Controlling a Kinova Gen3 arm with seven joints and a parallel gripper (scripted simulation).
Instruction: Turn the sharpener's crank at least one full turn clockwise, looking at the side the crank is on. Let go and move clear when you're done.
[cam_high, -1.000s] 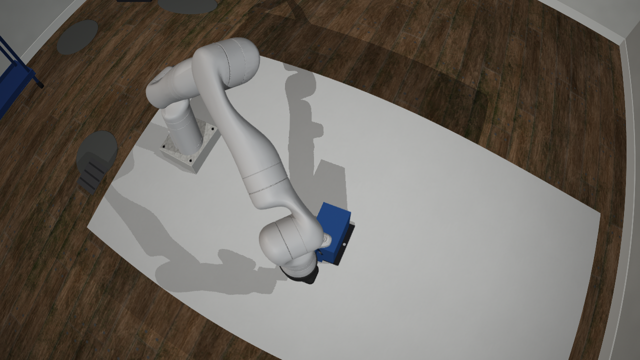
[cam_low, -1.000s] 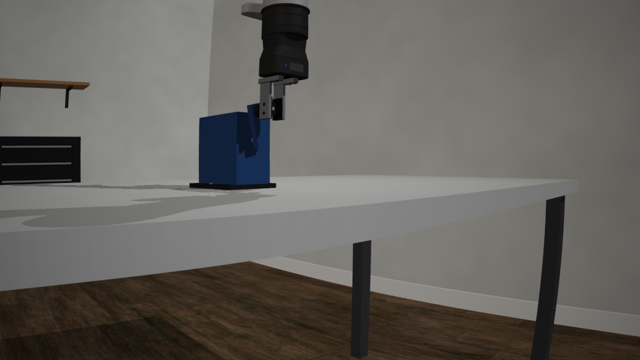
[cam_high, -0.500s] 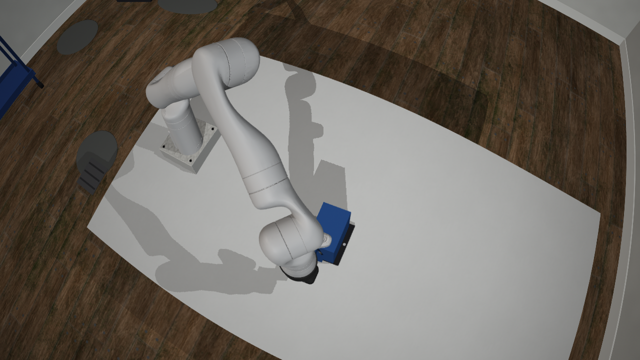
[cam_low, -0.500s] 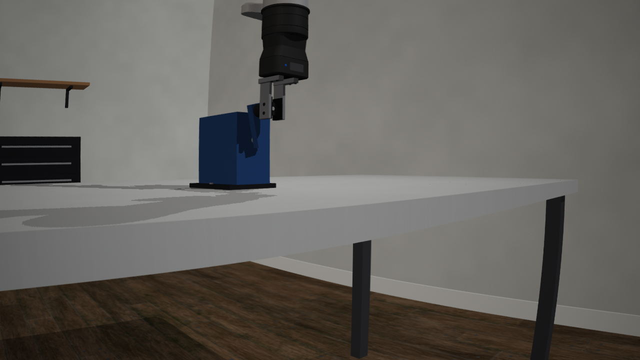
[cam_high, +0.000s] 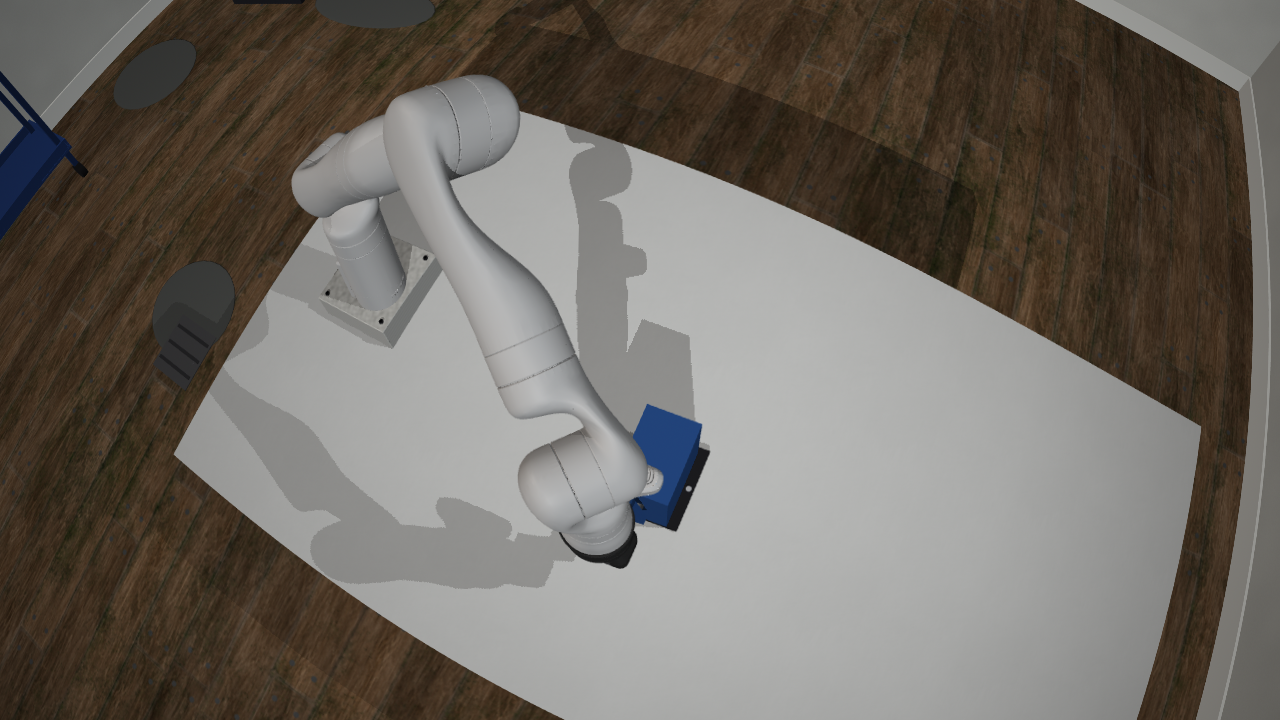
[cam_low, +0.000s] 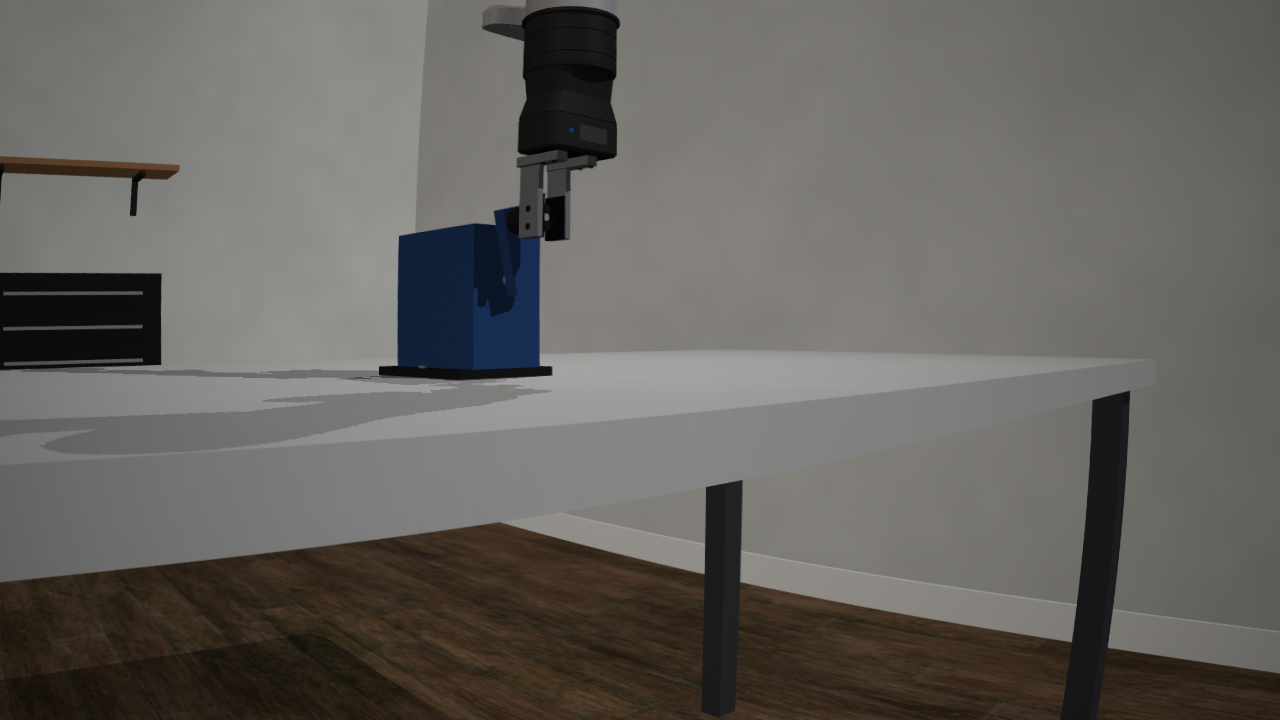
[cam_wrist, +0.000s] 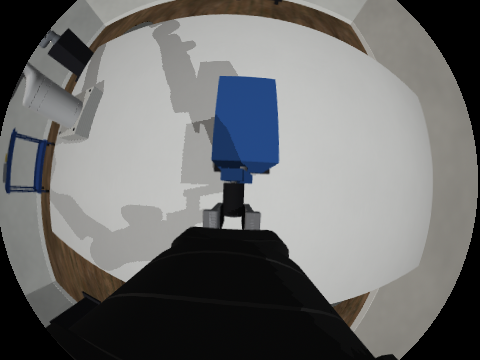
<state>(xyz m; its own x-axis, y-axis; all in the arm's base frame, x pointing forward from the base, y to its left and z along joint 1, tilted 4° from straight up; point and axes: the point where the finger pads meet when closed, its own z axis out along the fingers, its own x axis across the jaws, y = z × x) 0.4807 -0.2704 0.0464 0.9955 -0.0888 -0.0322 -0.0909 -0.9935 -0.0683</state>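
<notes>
Right now my hand is 2 cm to the right of the black handle. The rest, counted from my hand: crank 2 cm to the left, 1 cm below.
</notes>
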